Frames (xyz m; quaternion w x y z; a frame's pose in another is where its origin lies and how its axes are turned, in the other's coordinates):
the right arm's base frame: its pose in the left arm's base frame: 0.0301 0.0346 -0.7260 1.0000 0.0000 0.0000 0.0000
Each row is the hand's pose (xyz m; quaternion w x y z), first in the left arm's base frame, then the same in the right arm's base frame.
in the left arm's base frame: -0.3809 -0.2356 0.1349 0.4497 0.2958 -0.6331 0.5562
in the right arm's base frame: -0.4110 -0.2702 0.8609 0.4497 0.2958 -0.6331 0.5562
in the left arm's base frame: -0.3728 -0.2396 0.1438 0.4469 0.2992 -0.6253 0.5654
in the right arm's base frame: -0.4029 -0.2742 0.8698 0.4469 0.2992 -0.6253 0.5654
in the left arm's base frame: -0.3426 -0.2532 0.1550 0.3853 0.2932 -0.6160 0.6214
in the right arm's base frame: -0.3727 -0.2878 0.8810 0.3853 0.2932 -0.6160 0.6214
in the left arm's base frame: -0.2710 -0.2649 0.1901 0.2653 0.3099 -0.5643 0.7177
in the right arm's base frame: -0.3011 -0.2995 0.9161 0.2653 0.3099 -0.5643 0.7177
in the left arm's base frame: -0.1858 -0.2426 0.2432 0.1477 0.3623 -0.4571 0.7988
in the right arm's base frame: -0.2159 -0.2772 0.9692 0.1477 0.3623 -0.4571 0.7988
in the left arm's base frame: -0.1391 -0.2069 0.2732 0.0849 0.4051 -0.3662 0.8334
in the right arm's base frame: -0.1692 -0.2415 0.9992 0.0849 0.4051 -0.3662 0.8334
